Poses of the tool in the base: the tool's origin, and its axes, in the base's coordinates. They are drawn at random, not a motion.
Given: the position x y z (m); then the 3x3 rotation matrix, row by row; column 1 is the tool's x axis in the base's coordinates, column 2 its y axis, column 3 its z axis. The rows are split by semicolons.
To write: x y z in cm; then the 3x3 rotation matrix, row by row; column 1 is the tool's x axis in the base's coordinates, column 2 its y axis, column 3 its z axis. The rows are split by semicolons. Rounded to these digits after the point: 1 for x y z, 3 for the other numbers.
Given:
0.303, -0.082, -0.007; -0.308, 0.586, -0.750; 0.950, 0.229, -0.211; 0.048, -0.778, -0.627
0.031, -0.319, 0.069; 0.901, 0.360, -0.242; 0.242, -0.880, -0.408; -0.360, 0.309, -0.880
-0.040, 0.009, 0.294; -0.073, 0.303, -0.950; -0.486, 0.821, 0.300; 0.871, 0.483, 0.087
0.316, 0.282, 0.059; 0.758, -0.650, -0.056; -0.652, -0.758, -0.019; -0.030, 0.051, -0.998
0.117, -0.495, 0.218; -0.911, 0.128, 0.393; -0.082, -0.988, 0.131; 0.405, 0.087, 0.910
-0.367, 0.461, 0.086; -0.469, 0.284, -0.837; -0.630, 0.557, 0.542; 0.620, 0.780, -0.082
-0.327, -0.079, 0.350; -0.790, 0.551, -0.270; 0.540, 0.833, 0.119; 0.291, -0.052, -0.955
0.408, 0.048, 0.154; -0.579, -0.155, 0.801; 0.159, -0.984, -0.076; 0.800, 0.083, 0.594
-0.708, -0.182, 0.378; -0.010, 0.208, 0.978; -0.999, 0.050, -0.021; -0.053, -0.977, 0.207
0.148, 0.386, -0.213; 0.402, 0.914, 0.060; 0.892, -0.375, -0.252; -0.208, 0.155, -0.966
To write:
30.3, -8.2, -0.7; -0.308, 0.586, -0.750; 0.950, 0.229, -0.211; 0.048, -0.778, -0.627
3.1, -31.9, 6.9; 0.901, 0.360, -0.242; 0.242, -0.880, -0.408; -0.360, 0.309, -0.880
-4.0, 0.9, 29.4; -0.073, 0.303, -0.950; -0.486, 0.821, 0.300; 0.871, 0.483, 0.087
31.6, 28.2, 5.9; 0.758, -0.650, -0.056; -0.652, -0.758, -0.019; -0.030, 0.051, -0.998
11.7, -49.5, 21.8; -0.911, 0.128, 0.393; -0.082, -0.988, 0.131; 0.405, 0.087, 0.910
-36.7, 46.1, 8.6; -0.469, 0.284, -0.837; -0.630, 0.557, 0.542; 0.620, 0.780, -0.082
-32.7, -7.9, 35.0; -0.790, 0.551, -0.270; 0.540, 0.833, 0.119; 0.291, -0.052, -0.955
40.8, 4.8, 15.4; -0.579, -0.155, 0.801; 0.159, -0.984, -0.076; 0.800, 0.083, 0.594
-70.8, -18.2, 37.8; -0.010, 0.208, 0.978; -0.999, 0.050, -0.021; -0.053, -0.977, 0.207
14.8, 38.6, -21.3; 0.402, 0.914, 0.060; 0.892, -0.375, -0.252; -0.208, 0.155, -0.966

